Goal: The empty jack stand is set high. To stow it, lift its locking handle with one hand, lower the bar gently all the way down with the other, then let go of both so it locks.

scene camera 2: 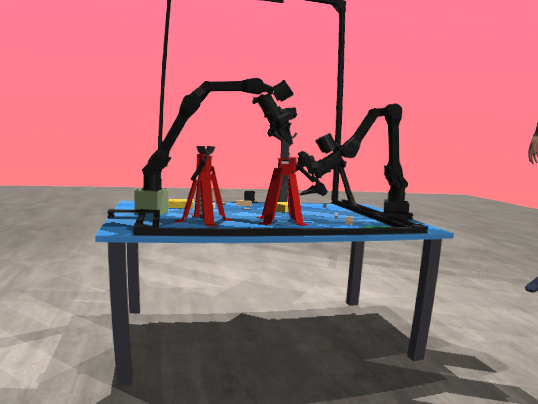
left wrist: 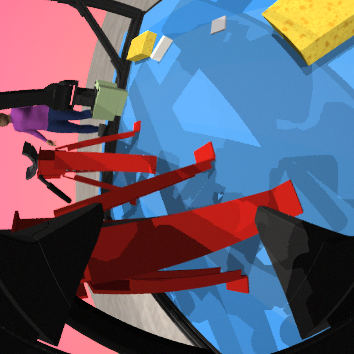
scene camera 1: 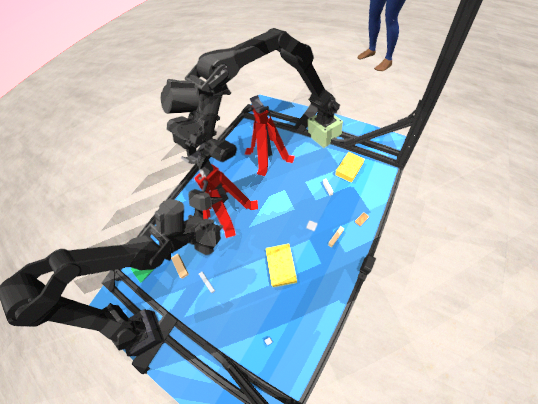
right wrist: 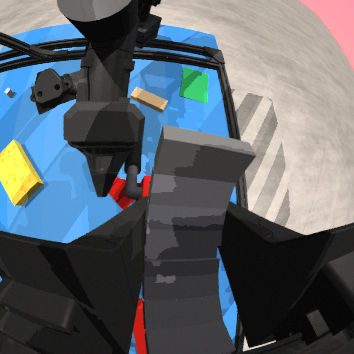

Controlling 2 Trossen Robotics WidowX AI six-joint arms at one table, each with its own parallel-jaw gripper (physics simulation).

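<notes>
The red jack stand (scene camera 1: 225,220) (scene camera 2: 274,195) (left wrist: 175,230) is upright near the table edge. Its grey bar (scene camera 2: 285,150) sticks up above the red body. My right gripper (scene camera 2: 284,137) (right wrist: 180,203) is above the stand, shut on the bar's saddle (right wrist: 192,197), which lies between its fingers. My left gripper (scene camera 2: 309,180) (left wrist: 181,213) is open and empty beside the stand, low by its red legs. The bent dark locking handle (right wrist: 132,184) shows beside a left finger in the right wrist view; whether they touch is unclear. The handle is hidden in the left wrist view.
A second red stand (scene camera 1: 262,165) (scene camera 2: 206,212) (left wrist: 105,161) stands nearby, upright. Yellow sponges (scene camera 1: 281,265) (scene camera 1: 350,167), a wooden block (scene camera 1: 179,266) (right wrist: 149,99), a green square (scene camera 1: 141,274) (right wrist: 194,85) and small white pieces lie on the blue table. Black rails line its edges.
</notes>
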